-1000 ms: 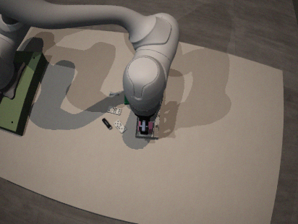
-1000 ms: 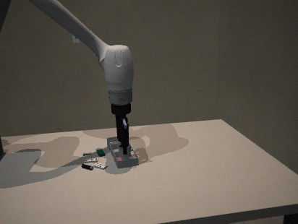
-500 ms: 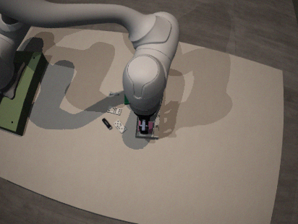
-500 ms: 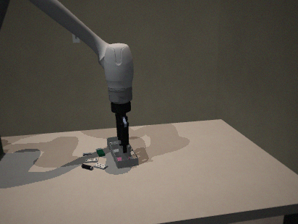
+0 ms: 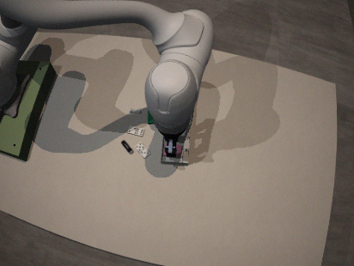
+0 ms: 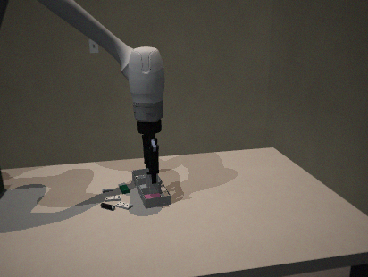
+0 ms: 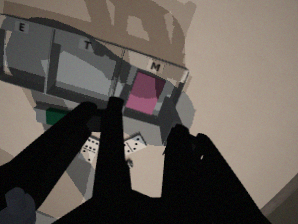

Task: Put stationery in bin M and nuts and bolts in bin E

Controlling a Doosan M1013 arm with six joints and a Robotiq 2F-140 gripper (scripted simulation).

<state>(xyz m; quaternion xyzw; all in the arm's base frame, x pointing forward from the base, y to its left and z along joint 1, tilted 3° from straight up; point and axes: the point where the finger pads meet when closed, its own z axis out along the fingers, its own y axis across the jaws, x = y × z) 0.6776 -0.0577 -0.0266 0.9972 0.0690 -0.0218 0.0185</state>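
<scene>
The green eraser is 110 mm to the left of my hand, 100 mm behind it and 70 mm below it. Round my hand: pink pad (60 mm below); grey three-compartment bin row (80 mm to the left, 60 mm below); small black cylinder (140 mm behind, 70 mm below, 20 mm to the right).
</scene>
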